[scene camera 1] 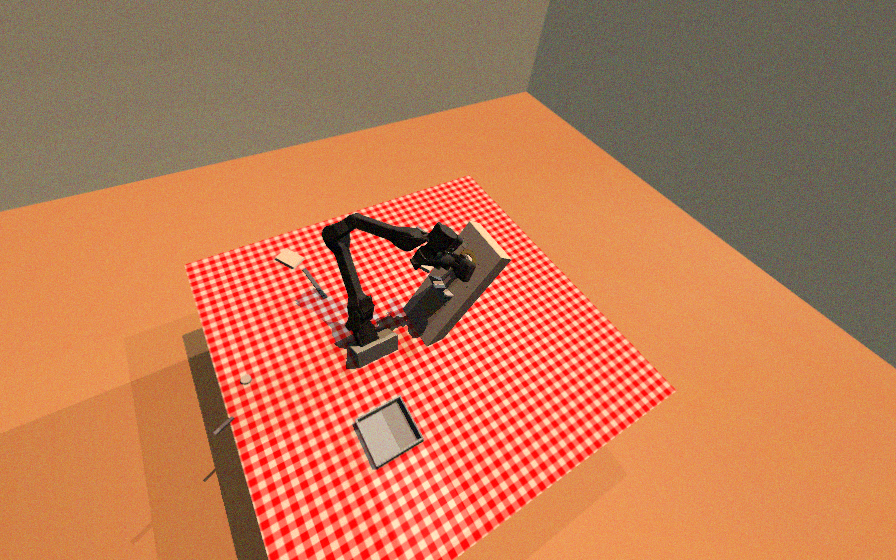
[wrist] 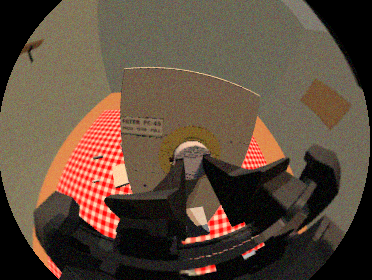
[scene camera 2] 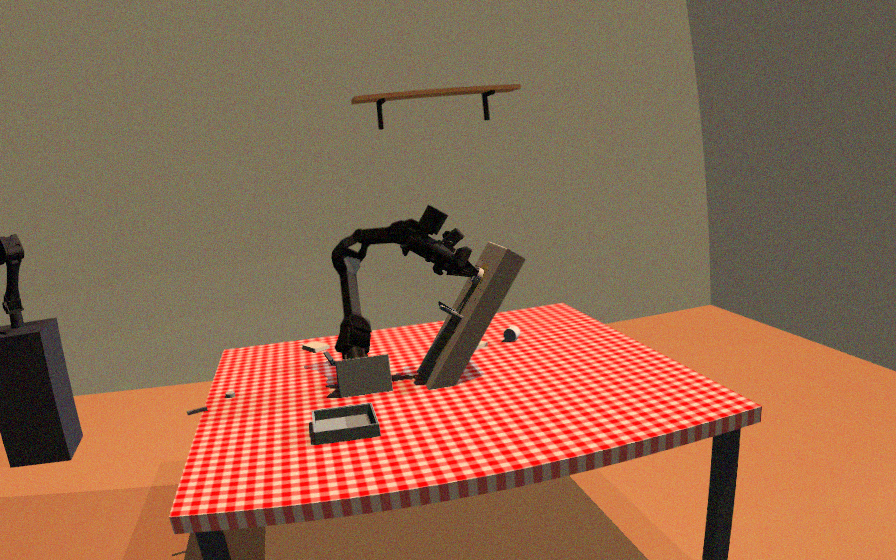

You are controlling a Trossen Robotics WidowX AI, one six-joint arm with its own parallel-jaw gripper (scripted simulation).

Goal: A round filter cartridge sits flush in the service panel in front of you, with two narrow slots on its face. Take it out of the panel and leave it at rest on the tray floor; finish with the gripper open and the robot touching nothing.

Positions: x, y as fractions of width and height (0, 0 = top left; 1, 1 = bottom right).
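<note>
A service panel (scene camera 2: 0.49, 0.65) is there for me to see, and the service panel shows in scene camera 1 (scene camera 1: 0.48, 0.57) and in the wrist view (wrist: 0.43, 0.39) too. I also see a round filter cartridge (wrist: 0.51, 0.54). As for my gripper (scene camera 1: 0.52, 0.47), I find it in the wrist view (wrist: 0.51, 0.57) as well.
</note>
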